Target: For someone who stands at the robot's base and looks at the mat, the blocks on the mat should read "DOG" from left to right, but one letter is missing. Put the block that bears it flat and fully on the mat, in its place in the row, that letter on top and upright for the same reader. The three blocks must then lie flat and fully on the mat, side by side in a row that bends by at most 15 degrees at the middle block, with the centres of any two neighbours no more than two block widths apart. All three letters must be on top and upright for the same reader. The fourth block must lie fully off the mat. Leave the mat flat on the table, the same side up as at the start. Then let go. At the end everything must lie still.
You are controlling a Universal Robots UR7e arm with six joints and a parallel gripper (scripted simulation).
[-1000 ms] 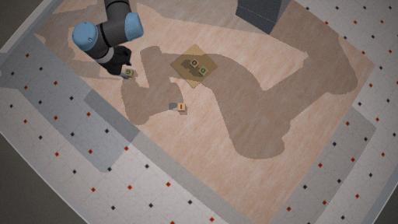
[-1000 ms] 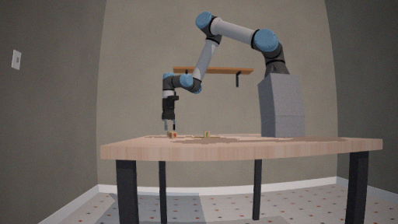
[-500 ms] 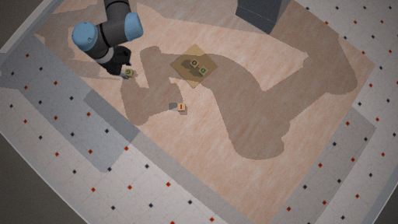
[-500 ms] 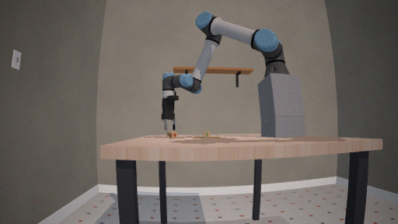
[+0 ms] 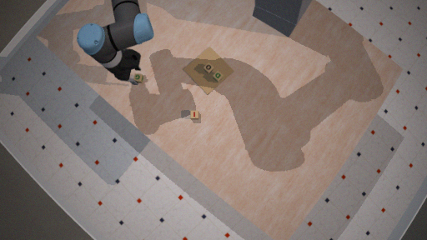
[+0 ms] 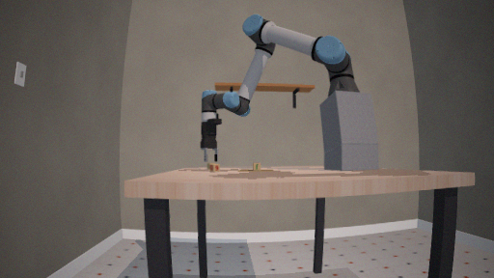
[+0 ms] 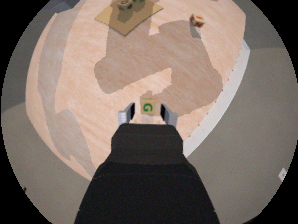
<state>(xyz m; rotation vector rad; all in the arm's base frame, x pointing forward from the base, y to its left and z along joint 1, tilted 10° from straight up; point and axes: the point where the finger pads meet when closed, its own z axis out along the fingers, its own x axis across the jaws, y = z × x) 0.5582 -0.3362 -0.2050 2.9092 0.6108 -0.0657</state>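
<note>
The mat lies 220 mm to the left of my hand, 170 mm behind it and 50 mm below it.
</note>
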